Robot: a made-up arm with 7 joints.
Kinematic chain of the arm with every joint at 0, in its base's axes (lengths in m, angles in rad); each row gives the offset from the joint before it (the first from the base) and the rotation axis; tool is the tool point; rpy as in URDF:
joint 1: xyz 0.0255 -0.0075 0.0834 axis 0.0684 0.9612 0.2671
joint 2: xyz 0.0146 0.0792 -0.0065 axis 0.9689 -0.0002 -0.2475
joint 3: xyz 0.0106 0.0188 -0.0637 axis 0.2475 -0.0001 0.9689
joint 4: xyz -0.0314 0.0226 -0.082 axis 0.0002 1 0
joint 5: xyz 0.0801 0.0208 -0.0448 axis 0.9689 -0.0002 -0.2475
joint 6: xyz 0.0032 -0.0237 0.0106 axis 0.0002 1 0
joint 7: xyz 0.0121 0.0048 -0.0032 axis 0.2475 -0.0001 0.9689
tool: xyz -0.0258 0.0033 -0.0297 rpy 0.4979 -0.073 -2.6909
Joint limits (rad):
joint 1: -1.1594..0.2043
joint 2: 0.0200..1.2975
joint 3: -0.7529..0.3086
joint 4: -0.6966..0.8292
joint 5: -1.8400..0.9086
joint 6: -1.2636..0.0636
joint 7: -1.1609..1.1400
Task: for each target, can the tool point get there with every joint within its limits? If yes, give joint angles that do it. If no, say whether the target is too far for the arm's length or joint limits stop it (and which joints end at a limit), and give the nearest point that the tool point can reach.
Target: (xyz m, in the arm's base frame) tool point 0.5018 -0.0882 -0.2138
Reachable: no: too far | nearest point 0.2889 0.0272 -0.0557 | short by 0.289 m
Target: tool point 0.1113 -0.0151 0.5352
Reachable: no: too far | nearest point 0.1280 0.1368 0.2368 | short by 0.335 m
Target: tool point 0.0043 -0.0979 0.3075
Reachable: no: joint limits stop it (at a limit: joint 1, joint 2, joint 4, joint 6, joint 7) | nearest point 0.1088 0.1175 0.2198 | short by 0.255 m
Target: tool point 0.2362 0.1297 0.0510
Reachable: yes | joints -0.7604 0.8356 -0.6054 -0.0290 -1.4842 -0.8839 0.2861
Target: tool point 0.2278 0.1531 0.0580
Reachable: yes | joints -0.7880 0.7758 -0.2341 -0.1918 -0.7393 -0.2356 0.1225
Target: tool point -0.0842 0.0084 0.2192
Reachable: no: joint limits stop it (at a limit: joint 1, joint 2, joint 3, joint 4, joint 5, joint 6, joint 7) | nearest point 0.0792 0.1346 0.2214 | short by 0.206 m
